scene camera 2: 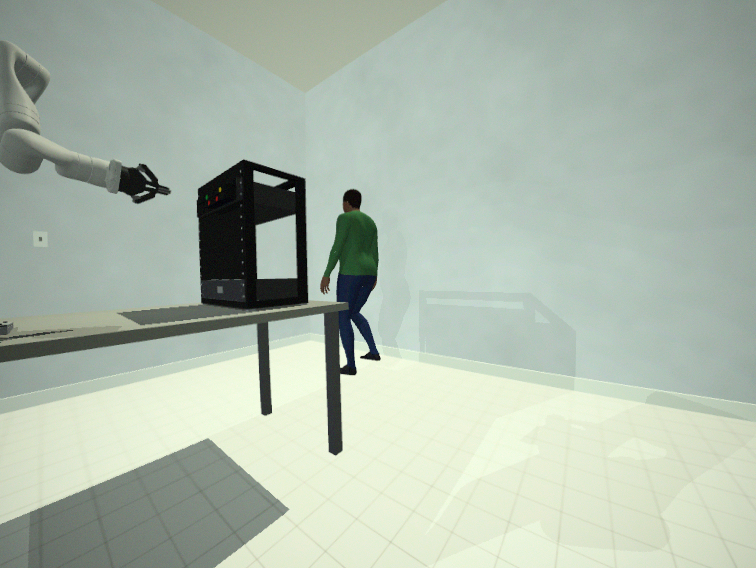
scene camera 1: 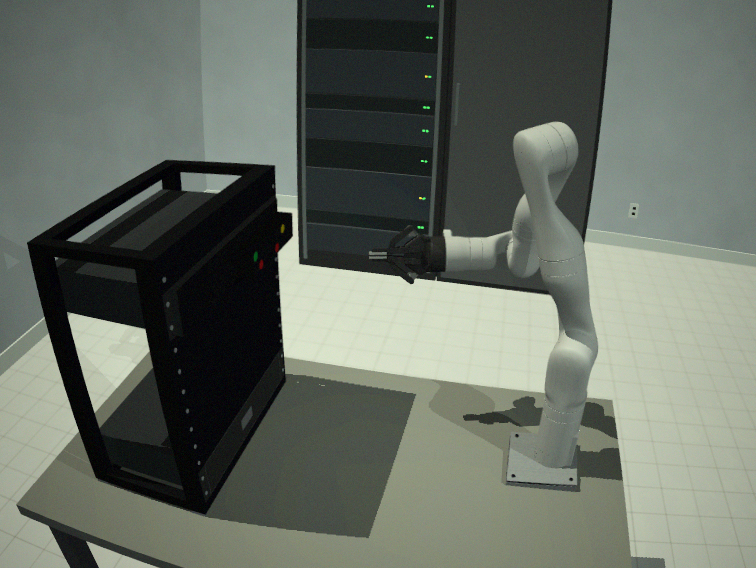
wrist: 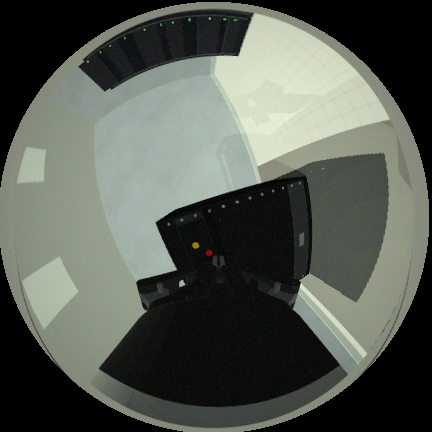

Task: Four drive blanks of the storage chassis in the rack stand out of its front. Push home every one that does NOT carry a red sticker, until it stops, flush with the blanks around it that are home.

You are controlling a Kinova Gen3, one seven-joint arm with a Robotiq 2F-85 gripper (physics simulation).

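Seen in the pictures: gripper, fingertip midpoint: [scene camera 2: 169, 192] [scene camera 1: 368, 255] [wrist: 217, 262]; arm's base at its link origin: [scene camera 1: 553, 454].
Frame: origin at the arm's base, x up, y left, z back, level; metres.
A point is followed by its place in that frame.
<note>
The storage chassis [scene camera 1: 229, 259] {z -0.664, x 0.464, y 0.203 m} [scene camera 2: 229, 192] {z -0.666, x 0.433, y -0.043 m} [wrist: 186, 234] {z -0.652, x 0.466, y -0.022 m} sits high in the black rack [scene camera 1: 168, 366] {z -0.664, x 0.365, y 0.430 m} [scene camera 2: 247, 244] {z -0.719, x 0.234, y -0.071 m} [wrist: 243, 200] {z -0.706, x 0.276, y -0.049 m}. A dark block [scene camera 1: 287, 219] {z -0.651, x 0.464, y -0.016 m} stands out of its front at the far side in scene camera 1. A yellow sticker [scene camera 1: 282, 228] {z -0.648, x 0.455, y 0.015 m} [scene camera 2: 220, 189] {z -0.650, x 0.456, y 0.014 m} [wrist: 195, 245] {z -0.648, x 0.454, y 0.016 m} and a red sticker [scene camera 1: 276, 247] {z -0.645, x 0.427, y 0.051 m} [scene camera 2: 216, 198] {z -0.643, x 0.426, y 0.046 m} [wrist: 209, 253] {z -0.644, x 0.425, y 0.053 m} show there. A green sticker [scene camera 1: 255, 256] {z -0.634, x 0.455, y 0.157 m} [scene camera 2: 206, 197] {z -0.634, x 0.454, y 0.158 m} and another red sticker [scene camera 1: 260, 264] {z -0.636, x 0.428, y 0.136 m} [scene camera 2: 208, 202] {z -0.635, x 0.427, y 0.132 m} also show. Blank edges are too dark to separate. My gripper [scene camera 1: 377, 254] {z -0.474, x 0.399, y -0.041 m} [scene camera 2: 163, 190] {z -0.474, x 0.399, y -0.041 m} [wrist: 217, 262] {z -0.474, x 0.399, y -0.041 m} is shut and empty, apart from the chassis front.
The rack stands on the table [scene camera 1: 458, 506] {z -0.179, x -0.026, y 0.199 m} [scene camera 2: 152, 326] {z -0.400, x -0.026, y -0.209 m}, opposite the arm's base plate [scene camera 1: 540, 476] {z -0.020, x -0.005, y 0.078 m}. A tall server cabinet [scene camera 1: 366, 140] [wrist: 175, 37] stands beyond the table. A person in a green top [scene camera 2: 357, 244] stands behind the rack in scene camera 2.
</note>
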